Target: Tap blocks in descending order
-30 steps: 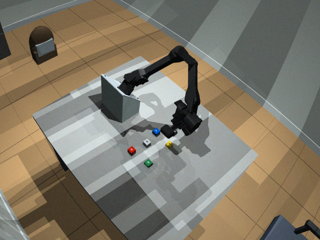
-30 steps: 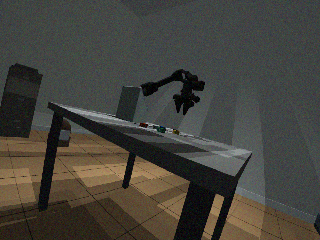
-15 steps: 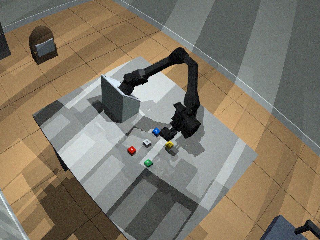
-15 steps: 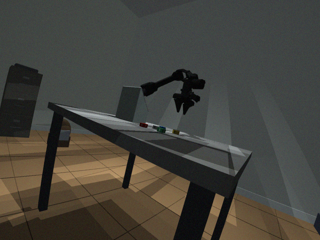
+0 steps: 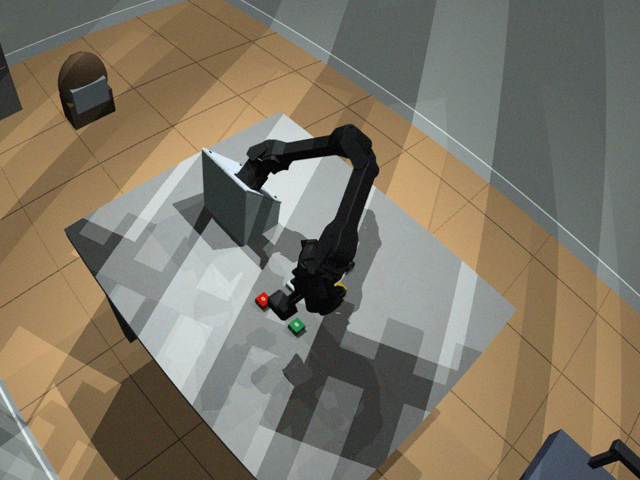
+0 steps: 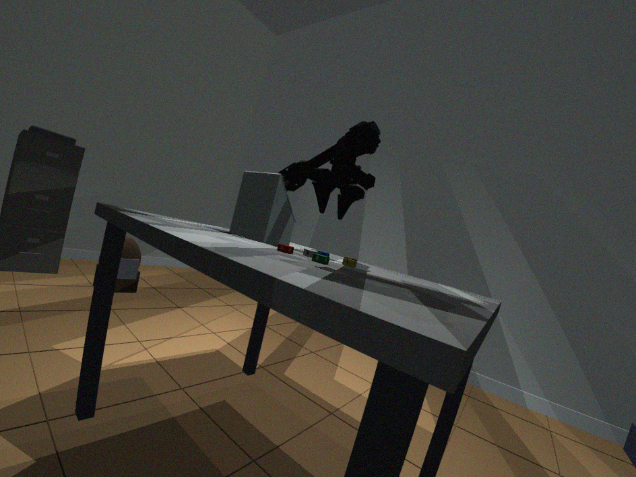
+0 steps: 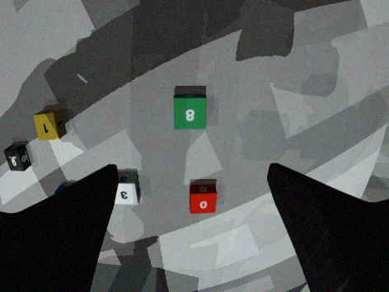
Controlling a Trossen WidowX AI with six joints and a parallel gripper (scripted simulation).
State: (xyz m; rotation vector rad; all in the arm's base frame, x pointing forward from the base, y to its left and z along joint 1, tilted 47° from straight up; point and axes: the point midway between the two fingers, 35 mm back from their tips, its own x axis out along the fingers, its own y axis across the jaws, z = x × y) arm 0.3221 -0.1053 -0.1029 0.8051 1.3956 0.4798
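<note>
Now: gripper tip 250 mm to the right of the black block, 110 mm above it and 20 mm past it. Also, from my gripper tip: green block 110 mm below; then white block 110 mm below, 90 mm to the left, 80 mm behind; then red block 110 mm below, 110 mm behind.
</note>
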